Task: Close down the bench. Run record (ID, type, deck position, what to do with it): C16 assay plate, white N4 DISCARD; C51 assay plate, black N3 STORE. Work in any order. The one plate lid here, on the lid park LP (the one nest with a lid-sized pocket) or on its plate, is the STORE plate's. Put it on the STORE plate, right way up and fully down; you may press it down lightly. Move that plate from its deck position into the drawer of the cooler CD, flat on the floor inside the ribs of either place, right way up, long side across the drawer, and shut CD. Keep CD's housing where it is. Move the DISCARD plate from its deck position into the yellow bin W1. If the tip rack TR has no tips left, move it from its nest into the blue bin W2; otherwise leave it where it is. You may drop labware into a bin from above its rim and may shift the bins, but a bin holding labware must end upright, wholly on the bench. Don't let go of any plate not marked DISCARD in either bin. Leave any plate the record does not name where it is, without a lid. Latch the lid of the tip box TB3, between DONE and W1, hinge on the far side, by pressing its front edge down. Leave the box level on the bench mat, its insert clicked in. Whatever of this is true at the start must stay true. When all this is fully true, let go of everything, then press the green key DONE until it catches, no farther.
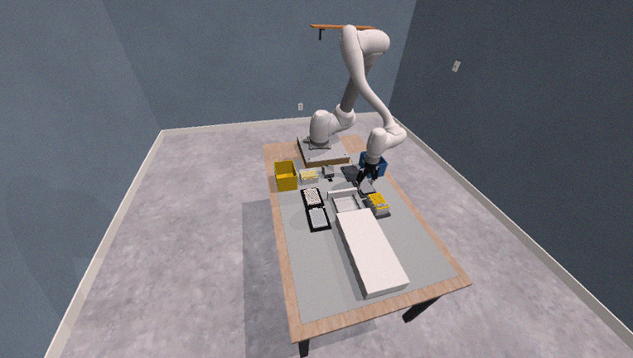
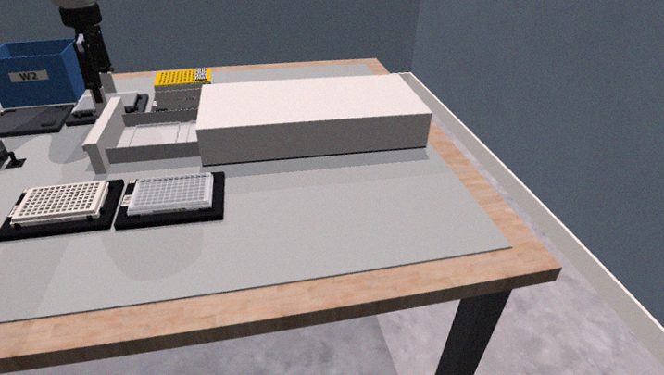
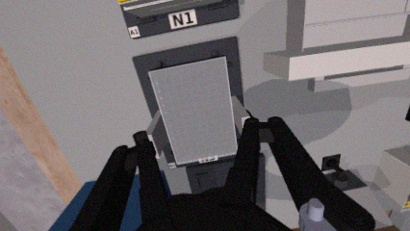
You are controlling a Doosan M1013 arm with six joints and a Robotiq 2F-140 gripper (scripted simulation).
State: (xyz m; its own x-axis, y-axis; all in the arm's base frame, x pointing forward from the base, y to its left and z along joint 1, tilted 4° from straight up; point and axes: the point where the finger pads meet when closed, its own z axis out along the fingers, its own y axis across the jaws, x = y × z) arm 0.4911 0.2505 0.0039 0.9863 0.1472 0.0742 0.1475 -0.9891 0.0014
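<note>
My gripper is now 18 cm short of the cooler drawer, 17 cm to the left of it and 1 cm above it. From my hand the other things lie so: grey plate lid 1 cm below; then black plate 2 cm below; then yellow tip rack TR 17 cm ahead, 1 cm to the left, 2 cm above.
</note>
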